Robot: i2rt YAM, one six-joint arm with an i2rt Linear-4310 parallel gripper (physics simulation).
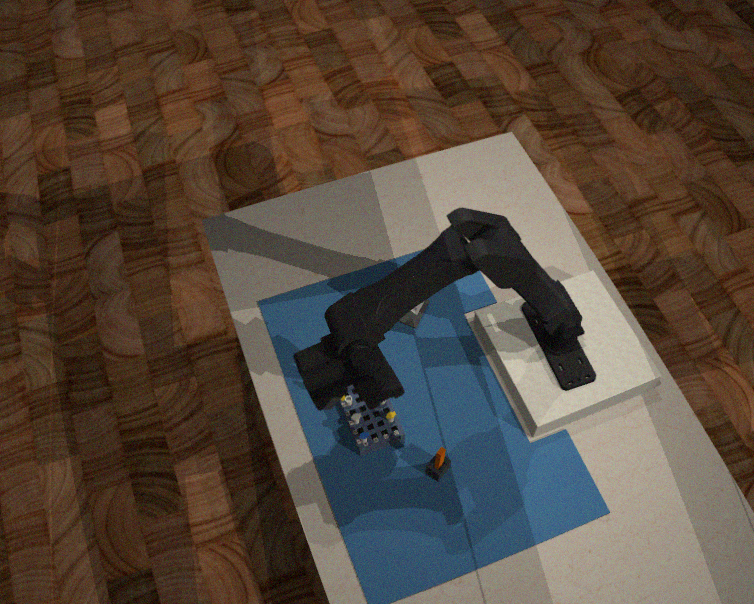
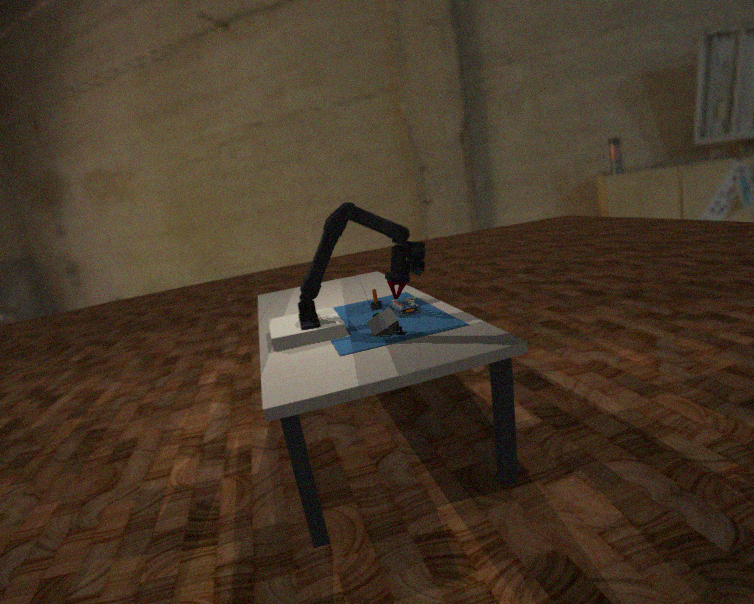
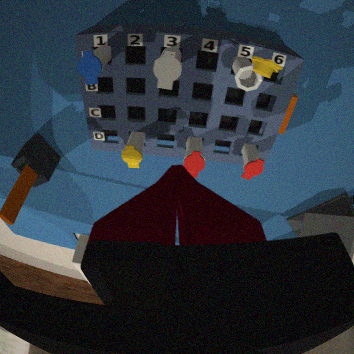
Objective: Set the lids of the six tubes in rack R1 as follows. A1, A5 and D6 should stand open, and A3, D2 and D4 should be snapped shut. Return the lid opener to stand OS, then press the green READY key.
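Where they show: gripper, fingertip midpoint: (image 1: 384,398) (image 2: 395,298) (image 3: 176,174); arm's base, link origin: (image 1: 557,342) (image 2: 309,321).
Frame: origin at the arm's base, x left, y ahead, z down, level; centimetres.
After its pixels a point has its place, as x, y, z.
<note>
Rack R1 (image 1: 371,447) {7.5, 39.4, 3.7} (image 3: 151,100) {3.5, 37.8, 1.6} stands on the blue mat. At A5 the tube mouth (image 3: 248,80) {-1.4, 40.5, 0.5} is open, its yellow lid (image 3: 266,67) {-1.4, 42.0, -1.3} swung to the right. The blue lid (image 3: 89,66) {6.5, 40.4, -0.3} at A1, grey lid (image 3: 167,70) {2.7, 40.6, -0.4} at A3, yellow lid (image 3: 132,156) {4.2, 34.8, -0.3} at D2, red lid (image 3: 194,163) {0.4, 35.0, -0.4} at D4 and red lid (image 3: 253,168) {-3.4, 35.2, -0.3} at D6 cover their tubes; whether they are snapped is unclear. The orange lid opener (image 1: 439,458) {15.5, 29.8, -2.4} (image 2: 374,295) {14.5, 29.1, -1.5} (image 3: 19,195) {14.5, 29.5, -1.4} stands in its dark stand (image 3: 37,156) {14.0, 30.6, 2.5}. My gripper (image 2: 396,296) {1.4, 35.0, -1.5} (image 3: 176,174) {1.4, 35.0, -1.5} is shut and empty, tips beside the D4 lid; contact is unclear.
A grey box (image 1: 412,315) {-14.5, 24.1, 0.3} (image 2: 383,322) {-23.8, 23.7, -0.5} (image 3: 325,220) {-17.2, 27.0, 2.0} stands on the blue mat (image 1: 503,503) {24.6, 20.7, 4.6}; the green key face is not clearly visible. An orange strip (image 3: 288,114) {-5.4, 38.3, 2.2} is beside the rack's column 6 side. The arm stands on a white slab (image 1: 616,352) {5.8, -9.8, -0.3} (image 2: 295,339) {-12.8, -6.2, 2.2}.
</note>
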